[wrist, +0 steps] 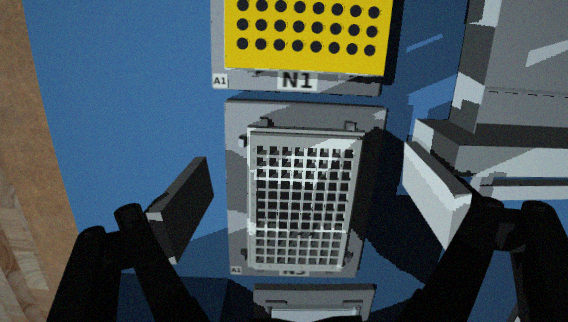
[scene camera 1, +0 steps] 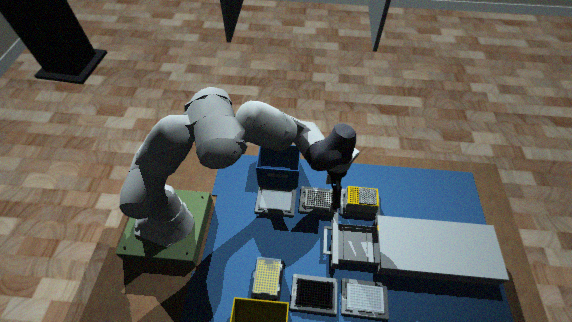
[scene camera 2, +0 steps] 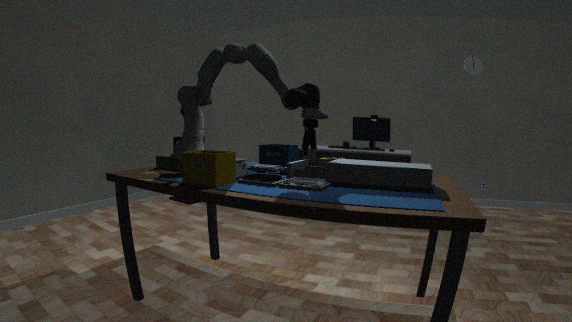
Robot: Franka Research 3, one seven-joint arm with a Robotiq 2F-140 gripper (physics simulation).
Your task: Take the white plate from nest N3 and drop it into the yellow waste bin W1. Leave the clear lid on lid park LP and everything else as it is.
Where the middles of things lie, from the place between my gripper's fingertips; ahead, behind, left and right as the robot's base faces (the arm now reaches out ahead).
My gripper is now 13 cm short of the yellow-topped rack (scene camera 1: 359,199) and 1 cm to the right of it. The rest, counted from my hand: drawer (scene camera 1: 356,244) 15 cm ahead, 17 cm to the right, 1 cm below.
